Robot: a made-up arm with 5 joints.
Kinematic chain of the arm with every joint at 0, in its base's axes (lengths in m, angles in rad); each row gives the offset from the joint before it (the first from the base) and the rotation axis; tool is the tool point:
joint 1: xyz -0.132 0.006 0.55 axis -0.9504 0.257 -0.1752
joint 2: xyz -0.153 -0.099 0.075 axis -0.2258 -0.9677 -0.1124
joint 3: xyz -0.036 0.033 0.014 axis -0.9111 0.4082 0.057
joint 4: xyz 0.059 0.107 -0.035 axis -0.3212 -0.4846 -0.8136
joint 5: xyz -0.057 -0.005 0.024 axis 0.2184 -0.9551 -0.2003
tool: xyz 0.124 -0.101 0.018
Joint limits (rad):
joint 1: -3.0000..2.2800
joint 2: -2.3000..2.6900
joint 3: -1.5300..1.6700
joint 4: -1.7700..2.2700
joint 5: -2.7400..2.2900
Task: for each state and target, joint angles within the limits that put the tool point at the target. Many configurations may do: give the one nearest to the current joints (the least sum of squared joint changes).
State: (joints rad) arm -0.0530 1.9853 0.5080 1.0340 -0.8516
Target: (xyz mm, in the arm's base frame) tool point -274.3 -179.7 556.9
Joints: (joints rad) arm -0.5690 2.4173 0.9675 0.5688 -1.0105
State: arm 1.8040 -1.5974 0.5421 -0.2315 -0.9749
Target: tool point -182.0 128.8 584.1
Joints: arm 2.0076 -1.2668 0.2245 0.4979 -0.0710
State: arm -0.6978 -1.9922 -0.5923 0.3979 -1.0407
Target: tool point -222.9 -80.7 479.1
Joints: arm -0.9752 -1.5984 -0.7368 0.4842 -0.2200
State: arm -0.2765 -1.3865 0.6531 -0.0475 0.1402
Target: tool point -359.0 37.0 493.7
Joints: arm -0.4659 -1.3815 0.4684 -0.9756 -0.0286
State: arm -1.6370 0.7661 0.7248 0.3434 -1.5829
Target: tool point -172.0 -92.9 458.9
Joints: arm -1.0864 0.9008 0.3607 0.3754 -1.1793
